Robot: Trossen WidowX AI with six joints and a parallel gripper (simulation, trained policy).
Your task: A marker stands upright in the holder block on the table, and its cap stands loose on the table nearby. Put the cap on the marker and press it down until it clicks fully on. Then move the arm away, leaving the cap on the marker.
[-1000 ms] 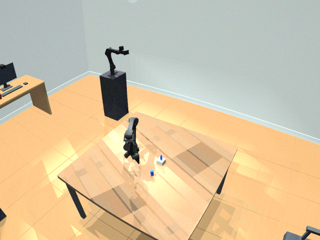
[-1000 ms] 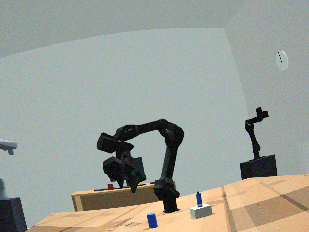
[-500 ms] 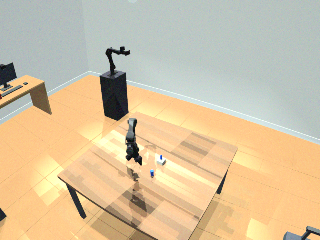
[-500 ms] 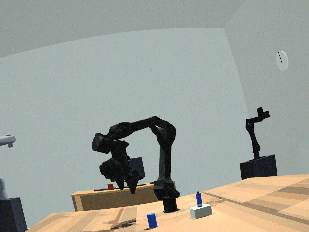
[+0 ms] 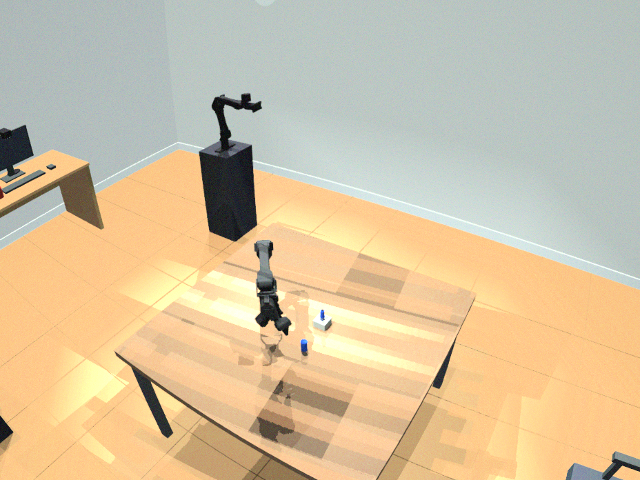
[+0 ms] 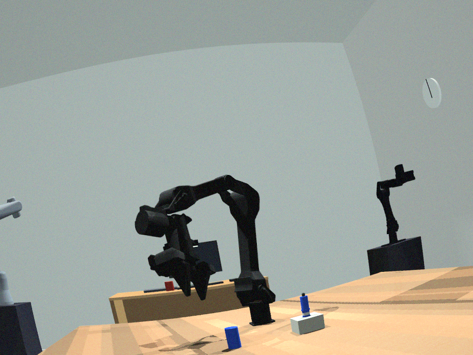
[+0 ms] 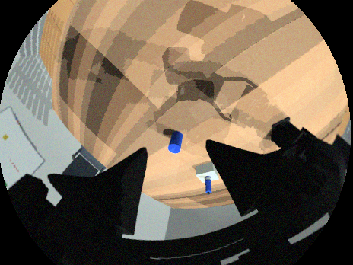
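The blue cap lies 10 cm below my gripper tip, 6 cm to the left of it and 6 cm ahead of it. The rest, counted from my gripper tip: blue marker: 23 cm to the left, 6 cm below, 5 cm ahead; holder block: 23 cm to the left, 11 cm below, 5 cm ahead.
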